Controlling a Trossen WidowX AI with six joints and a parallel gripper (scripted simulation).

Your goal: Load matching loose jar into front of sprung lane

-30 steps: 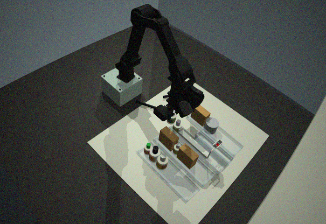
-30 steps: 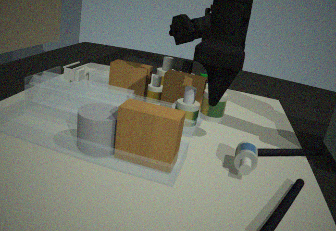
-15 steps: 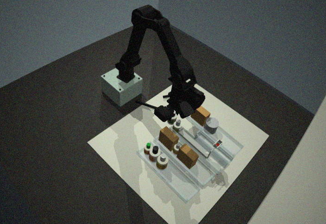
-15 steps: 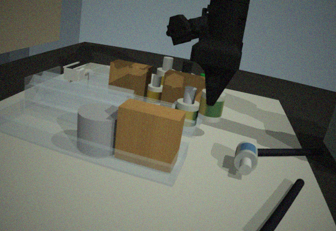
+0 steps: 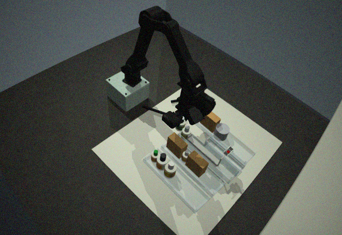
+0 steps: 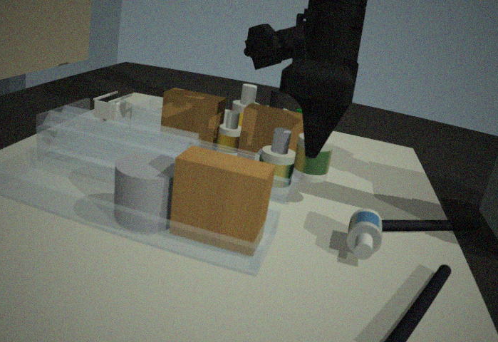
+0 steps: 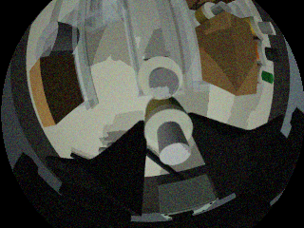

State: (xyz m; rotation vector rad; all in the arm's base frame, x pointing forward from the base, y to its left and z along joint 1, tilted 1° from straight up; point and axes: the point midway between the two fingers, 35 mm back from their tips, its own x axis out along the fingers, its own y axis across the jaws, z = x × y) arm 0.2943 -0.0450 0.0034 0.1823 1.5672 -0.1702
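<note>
My gripper tip is 180 mm short of the clear sprung lane, 20 mm to the left of it and 40 mm above it. Also, from my gripper tip: white pusher bar 150 mm ahead, 10 mm below; red marker 220 mm ahead, 10 mm to the right, 10 mm above; grey cylinder 150 mm ahead, 100 mm to the left, 30 mm below.
</note>
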